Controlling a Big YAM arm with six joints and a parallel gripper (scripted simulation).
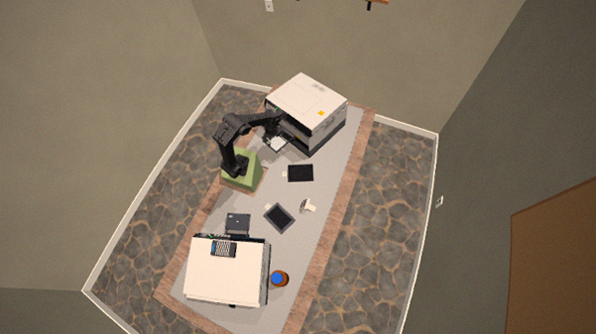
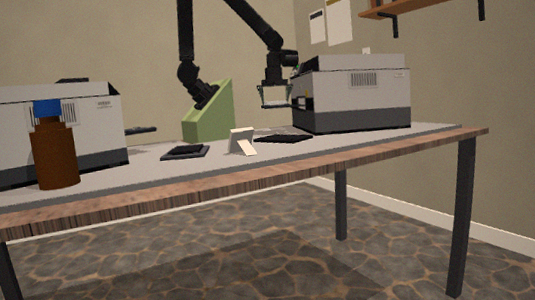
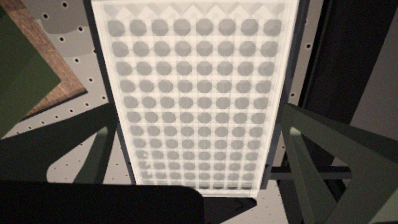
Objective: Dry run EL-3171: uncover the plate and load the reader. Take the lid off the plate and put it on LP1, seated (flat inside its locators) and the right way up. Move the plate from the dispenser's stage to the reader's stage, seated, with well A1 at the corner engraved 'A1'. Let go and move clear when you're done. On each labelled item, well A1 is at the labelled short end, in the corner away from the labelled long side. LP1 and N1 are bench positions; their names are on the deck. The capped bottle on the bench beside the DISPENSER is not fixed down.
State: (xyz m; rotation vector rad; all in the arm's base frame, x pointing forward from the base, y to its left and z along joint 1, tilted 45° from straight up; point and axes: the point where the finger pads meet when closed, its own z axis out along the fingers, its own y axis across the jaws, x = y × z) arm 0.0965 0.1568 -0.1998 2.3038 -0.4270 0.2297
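My hand is right at the lidded white well plate. Also, from my hand: black pad (220 mm ahead, 120 mm below, 100 mm to the right); dark lid (420 mm to the right, 220 mm ahead, 110 mm below); grey pad (420 mm to the right, 220 mm ahead, 120 mm below).
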